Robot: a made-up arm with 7 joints.
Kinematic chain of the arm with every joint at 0, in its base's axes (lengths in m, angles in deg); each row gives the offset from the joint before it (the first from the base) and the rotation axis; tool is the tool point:
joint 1: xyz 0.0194 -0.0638 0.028 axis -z
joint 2: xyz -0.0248 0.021 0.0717 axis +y
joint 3: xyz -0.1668 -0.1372 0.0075 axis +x
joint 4: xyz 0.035 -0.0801 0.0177 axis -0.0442 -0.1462 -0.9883
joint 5: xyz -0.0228 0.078 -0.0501 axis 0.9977 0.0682 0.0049
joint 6: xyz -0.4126 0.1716 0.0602 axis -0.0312 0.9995 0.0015
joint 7: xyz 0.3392 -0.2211 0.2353 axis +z
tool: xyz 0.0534 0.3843 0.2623
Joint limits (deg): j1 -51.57..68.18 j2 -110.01..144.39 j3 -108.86..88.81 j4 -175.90..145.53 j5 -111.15..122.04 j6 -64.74..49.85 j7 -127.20..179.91
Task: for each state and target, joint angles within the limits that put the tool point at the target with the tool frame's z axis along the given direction. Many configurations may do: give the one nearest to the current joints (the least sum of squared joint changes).
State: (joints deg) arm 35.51 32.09 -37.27 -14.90 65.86 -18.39 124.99
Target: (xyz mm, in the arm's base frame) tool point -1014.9 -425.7 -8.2 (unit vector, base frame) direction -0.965 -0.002 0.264
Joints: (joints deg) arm 6.17 -14.84 -45.83 18.47 66.55 -45.55 145.85
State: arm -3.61 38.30 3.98 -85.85 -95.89 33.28 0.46
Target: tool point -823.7 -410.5 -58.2 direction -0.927 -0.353 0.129
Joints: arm -6.96 18.62 7.46 -95.65 -111.15 -5.43 -15.29
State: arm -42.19 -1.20 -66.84 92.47 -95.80 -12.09 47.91
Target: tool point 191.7 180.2 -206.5 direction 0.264 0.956 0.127
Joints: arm -49.38 19.03 -60.48 78.29 -60.78 27.62 59.74
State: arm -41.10 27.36 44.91 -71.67 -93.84 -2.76 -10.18
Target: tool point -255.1 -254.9 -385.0 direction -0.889 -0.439 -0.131
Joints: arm -51.57 -31.10 36.90 -91.61 -97.47 38.05 10.76
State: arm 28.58 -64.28 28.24 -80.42 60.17 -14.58 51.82
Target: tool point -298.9 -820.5 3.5 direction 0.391 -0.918 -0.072
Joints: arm 38.88 -26.37 38.77 -62.08 88.75 -16.25 39.04
